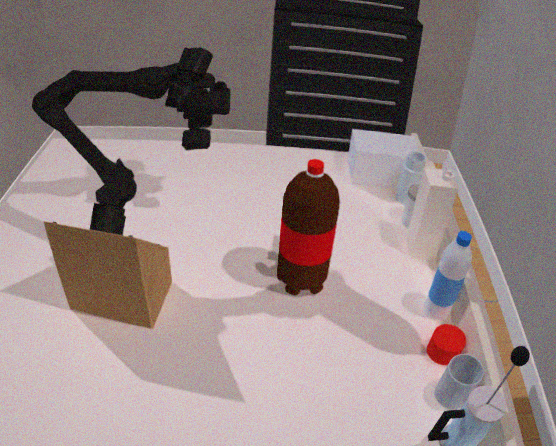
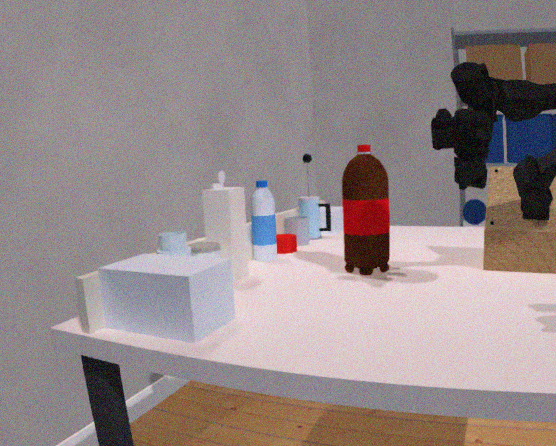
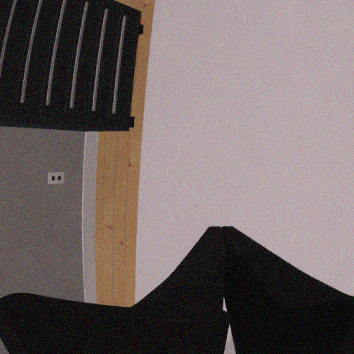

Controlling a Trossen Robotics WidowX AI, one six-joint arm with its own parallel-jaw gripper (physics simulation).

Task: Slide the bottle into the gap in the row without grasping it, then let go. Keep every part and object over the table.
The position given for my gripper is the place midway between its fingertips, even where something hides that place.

Note:
In view: my gripper (image 2: 461,188), a blue-labelled bottle (image 1: 456,258) and a tall white carton (image 2: 224,208).
The blue-labelled bottle shows as well in image 2 (image 2: 262,202). My gripper is seen too in image 1 (image 1: 209,124) and in image 3 (image 3: 219,237). Image 3 misses the blue-labelled bottle: it is out of frame. Image 3 does not show the tall white carton: it is out of frame.

